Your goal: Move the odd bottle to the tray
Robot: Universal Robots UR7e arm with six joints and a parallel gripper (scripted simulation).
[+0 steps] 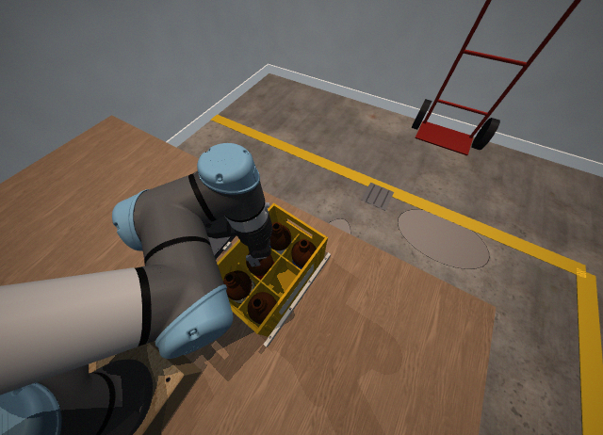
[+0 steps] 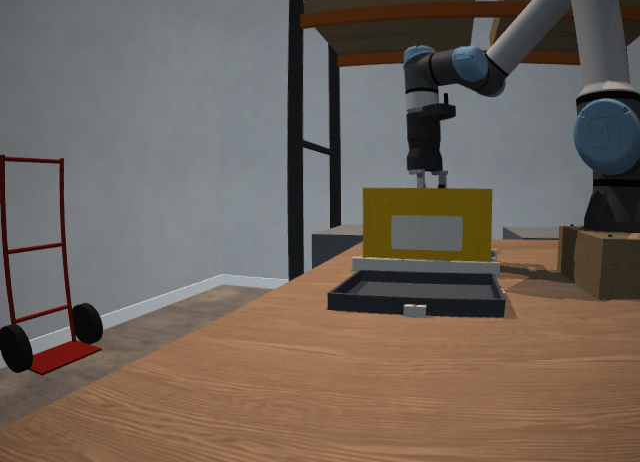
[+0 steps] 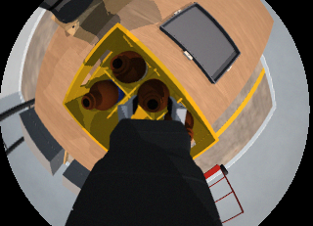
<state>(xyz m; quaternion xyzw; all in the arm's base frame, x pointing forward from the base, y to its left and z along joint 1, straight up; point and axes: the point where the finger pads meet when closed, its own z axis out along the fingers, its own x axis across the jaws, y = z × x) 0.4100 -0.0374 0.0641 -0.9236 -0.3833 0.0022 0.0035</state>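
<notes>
The yellow crate is 80 mm below my hand and 40 mm to the right of it. Also, from my hand: glass bottle (90 mm to the right, 90 mm behind, 80 mm below); dark tray (250 mm to the left, 150 mm below, 20 mm behind).
</notes>
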